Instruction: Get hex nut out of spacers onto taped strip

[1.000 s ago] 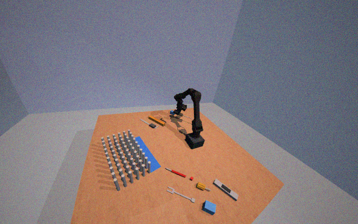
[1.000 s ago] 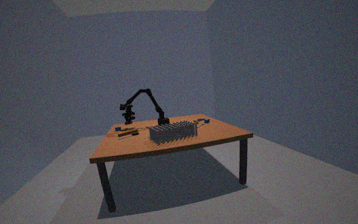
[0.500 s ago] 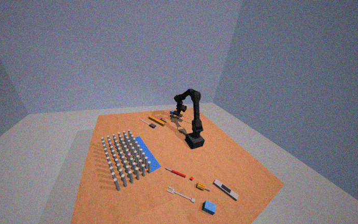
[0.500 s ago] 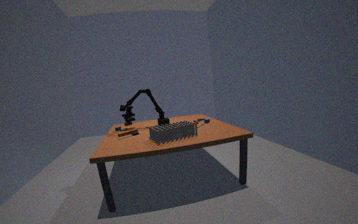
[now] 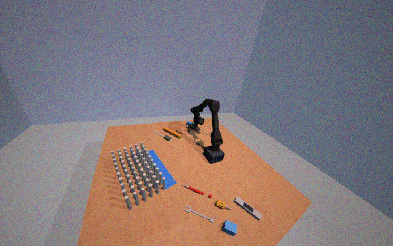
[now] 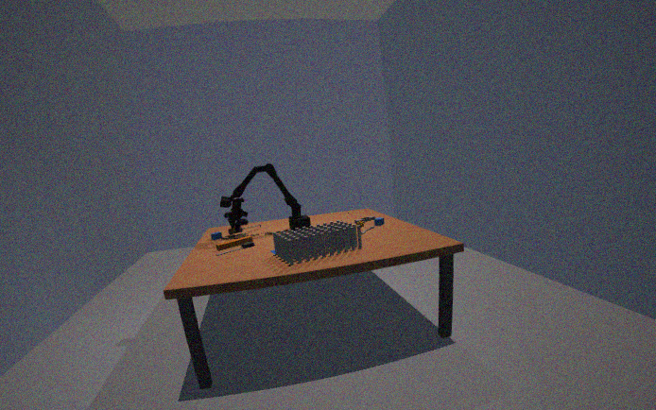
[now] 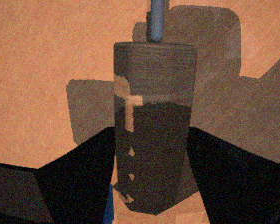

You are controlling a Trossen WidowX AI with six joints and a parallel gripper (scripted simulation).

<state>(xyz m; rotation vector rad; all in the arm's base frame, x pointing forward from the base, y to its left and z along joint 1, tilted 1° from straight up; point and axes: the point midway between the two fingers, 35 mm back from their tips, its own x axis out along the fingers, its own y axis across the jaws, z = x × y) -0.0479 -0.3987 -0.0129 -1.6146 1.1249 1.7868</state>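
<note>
Now: the wooden-handled tool 60 mm behind my gripper tip, 90 mm to the left of it and 10 mm below it. The rest, counted from my gripper tip: blue taped strip 510 mm ahead, 350 mm to the left, 30 mm below; orange bar 280 mm ahead, 10 mm to the right, 20 mm below; black L-key 200 mm ahead, 30 mm to the right, 30 mm below.
</note>
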